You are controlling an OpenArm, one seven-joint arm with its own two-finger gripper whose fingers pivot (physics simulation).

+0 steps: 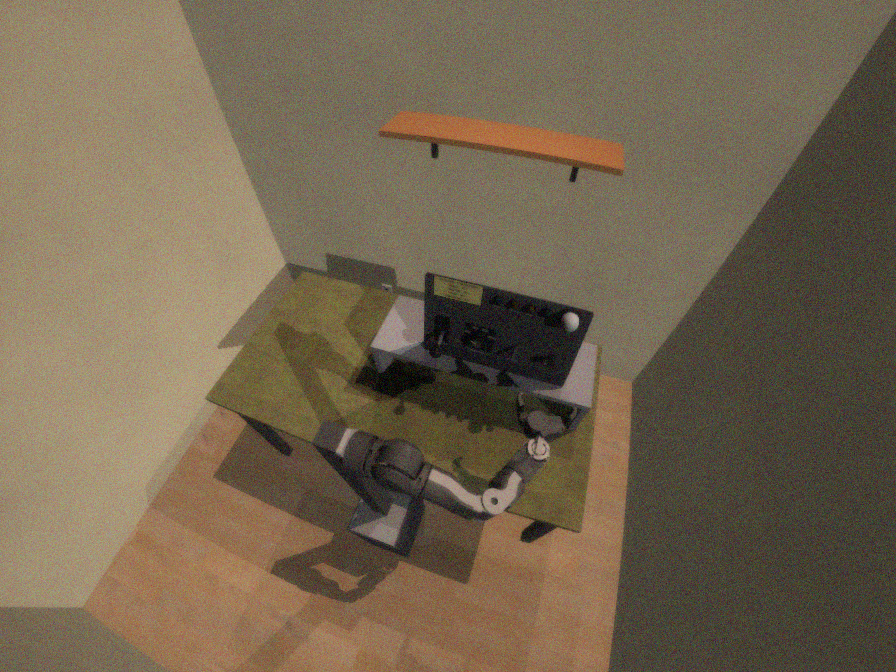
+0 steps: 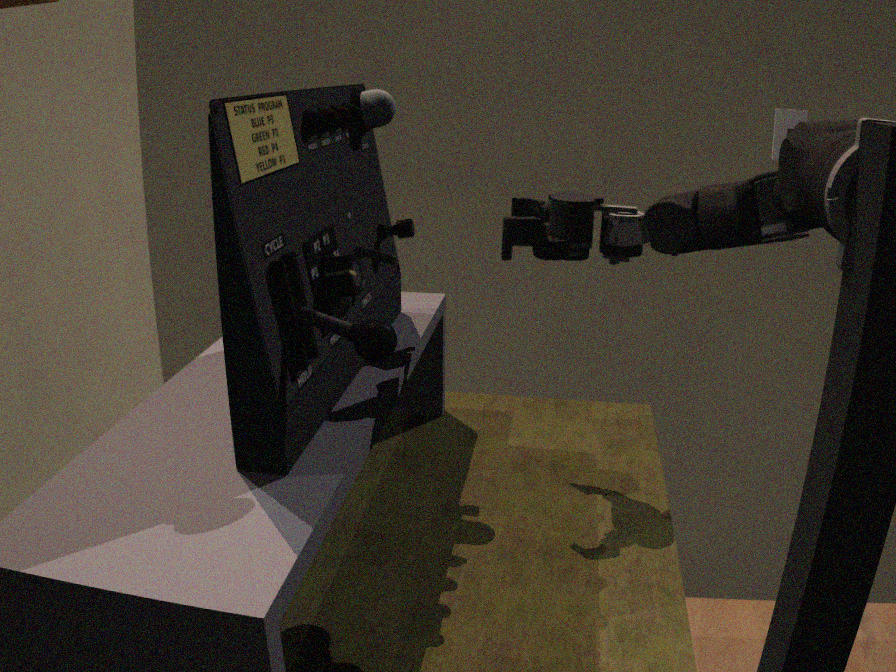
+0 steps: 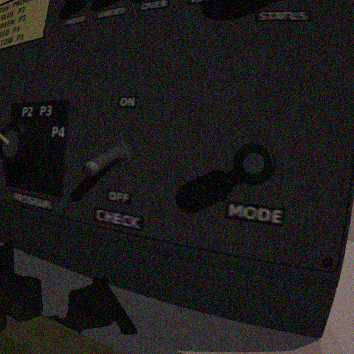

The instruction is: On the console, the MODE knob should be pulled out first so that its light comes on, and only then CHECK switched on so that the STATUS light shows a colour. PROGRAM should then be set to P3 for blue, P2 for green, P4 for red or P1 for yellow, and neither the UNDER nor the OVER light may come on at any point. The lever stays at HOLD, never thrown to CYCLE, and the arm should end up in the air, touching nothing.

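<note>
The dark console (image 1: 506, 289) (image 2: 332, 188) (image 3: 175, 65) stands on a pale riser. Its round MODE knob (image 2: 405, 227) (image 3: 253, 161) stands out from the panel. The CHECK switch (image 3: 106, 157) tips down and left, towards OFF. The PROGRAM knob (image 2: 345, 280) (image 3: 11, 144) has its yellow mark pointing up and left, away from P2, P3 and P4. The lever (image 2: 372, 341) slopes down towards HOLD. The STATUS dome (image 1: 570, 321) (image 2: 377, 108) is pale, without colour; the small lamps look dark. My gripper (image 1: 547, 405) (image 2: 505, 237) is open and empty, in the air in front of the console's right part.
The riser (image 1: 401, 321) (image 2: 180, 571) stands on the green table (image 1: 253, 368) (image 2: 564, 434). A yellow STATUS/PROGRAM card (image 1: 457, 290) (image 2: 261, 137) is on the console's upper left. An orange shelf (image 1: 506, 137) is on the wall high above. The dome juts out at the panel's top right.
</note>
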